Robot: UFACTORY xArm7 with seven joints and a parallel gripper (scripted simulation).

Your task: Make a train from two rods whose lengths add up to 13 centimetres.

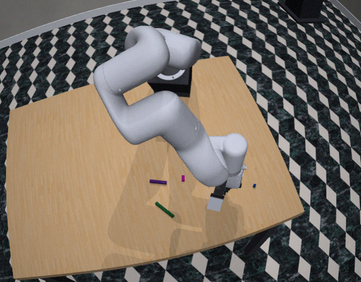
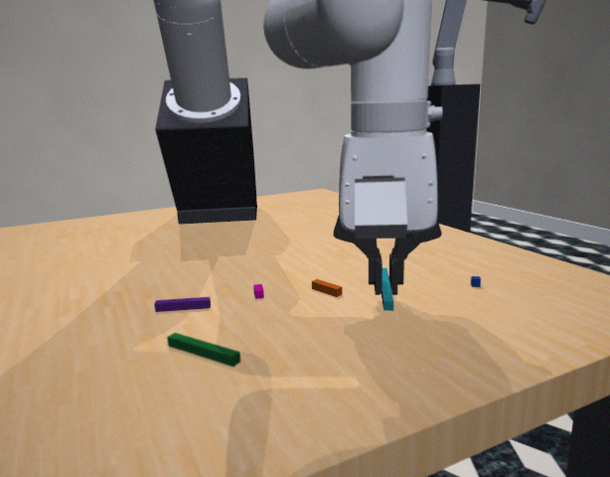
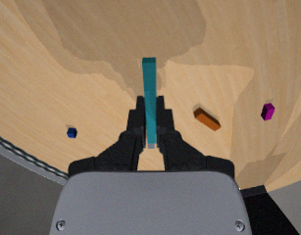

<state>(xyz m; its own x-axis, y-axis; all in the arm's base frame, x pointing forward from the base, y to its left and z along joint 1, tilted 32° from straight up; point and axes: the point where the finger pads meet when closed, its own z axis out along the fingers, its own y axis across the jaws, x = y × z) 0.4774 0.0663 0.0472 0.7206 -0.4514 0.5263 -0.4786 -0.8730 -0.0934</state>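
The turquoise rod lies 20 mm below my hand. Round my hand: blue rod 20 mm ahead, 120 mm to the left, 30 mm below; grey rod 60 mm behind, 40 mm to the left, 30 mm below; orange rod 60 mm behind, 40 mm to the right, 30 mm below.
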